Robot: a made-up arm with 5 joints.
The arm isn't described. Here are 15 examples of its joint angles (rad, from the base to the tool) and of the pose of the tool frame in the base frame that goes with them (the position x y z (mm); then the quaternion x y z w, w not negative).
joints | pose
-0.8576 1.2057 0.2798 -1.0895 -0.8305 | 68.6 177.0 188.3 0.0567 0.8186 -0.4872 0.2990
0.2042 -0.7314 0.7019 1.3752 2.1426 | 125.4 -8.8 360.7 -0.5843 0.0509 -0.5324 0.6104
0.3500 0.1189 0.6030 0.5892 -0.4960 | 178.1 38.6 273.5 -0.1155 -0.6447 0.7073 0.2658
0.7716 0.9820 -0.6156 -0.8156 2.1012 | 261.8 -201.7 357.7 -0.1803 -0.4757 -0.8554 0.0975
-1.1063 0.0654 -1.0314 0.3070 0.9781 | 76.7 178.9 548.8 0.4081 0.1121 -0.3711 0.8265
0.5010 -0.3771 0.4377 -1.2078 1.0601 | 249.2 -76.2 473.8 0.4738 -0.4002 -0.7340 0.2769
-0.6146 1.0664 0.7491 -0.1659 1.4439 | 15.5 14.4 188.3 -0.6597 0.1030 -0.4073 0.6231
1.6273 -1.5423 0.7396 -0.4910 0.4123 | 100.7 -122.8 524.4 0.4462 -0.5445 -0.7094 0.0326
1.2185 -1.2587 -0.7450 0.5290 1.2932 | 50.4 59.0 573.6 -0.2578 0.6916 0.6727 0.0524
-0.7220 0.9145 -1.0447 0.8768 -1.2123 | 163.8 229.6 373.3 0.0750 0.8398 -0.5376 0.0136
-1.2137 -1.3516 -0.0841 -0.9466 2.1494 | -12.8 -82.1 593.7 0.8651 -0.1677 -0.4664 0.0776
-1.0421 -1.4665 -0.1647 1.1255 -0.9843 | -55.0 28.1 523.3 0.1913 0.8730 -0.0726 0.4426
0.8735 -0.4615 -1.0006 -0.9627 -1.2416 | 73.4 93.6 628.9 0.5199 -0.0498 0.0211 0.8525
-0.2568 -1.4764 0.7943 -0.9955 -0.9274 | 65.3 98.1 541.4 0.6198 0.4231 0.1619 0.6408
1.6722 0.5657 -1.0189 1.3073 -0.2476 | 108.2 -206.8 407.3 -0.5312 -0.3387 0.5870 0.5085
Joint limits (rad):
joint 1: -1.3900..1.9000
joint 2: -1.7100..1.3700
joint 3: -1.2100..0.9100
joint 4: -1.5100..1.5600
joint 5: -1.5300..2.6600
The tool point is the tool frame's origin. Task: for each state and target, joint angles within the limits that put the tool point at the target. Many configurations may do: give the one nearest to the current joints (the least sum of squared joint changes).
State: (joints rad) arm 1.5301 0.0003 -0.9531 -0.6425 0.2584
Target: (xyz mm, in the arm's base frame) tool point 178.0 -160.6 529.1
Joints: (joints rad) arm 1.1799 -0.2505 -0.4664 0.0482 0.3097
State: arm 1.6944 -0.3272 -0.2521 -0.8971 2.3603
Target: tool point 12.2 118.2 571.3
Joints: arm 1.2149 -1.0476 -0.5268 -1.3804 2.5960
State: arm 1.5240 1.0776 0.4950 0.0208 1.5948
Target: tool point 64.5 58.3 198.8
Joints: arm 1.3586 1.3700 0.8334 -0.3683 1.1547
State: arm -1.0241 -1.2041 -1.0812 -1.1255 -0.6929
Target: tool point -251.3 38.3 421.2
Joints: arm -0.1672 -1.4622 -1.2100 -1.0389 -0.5844
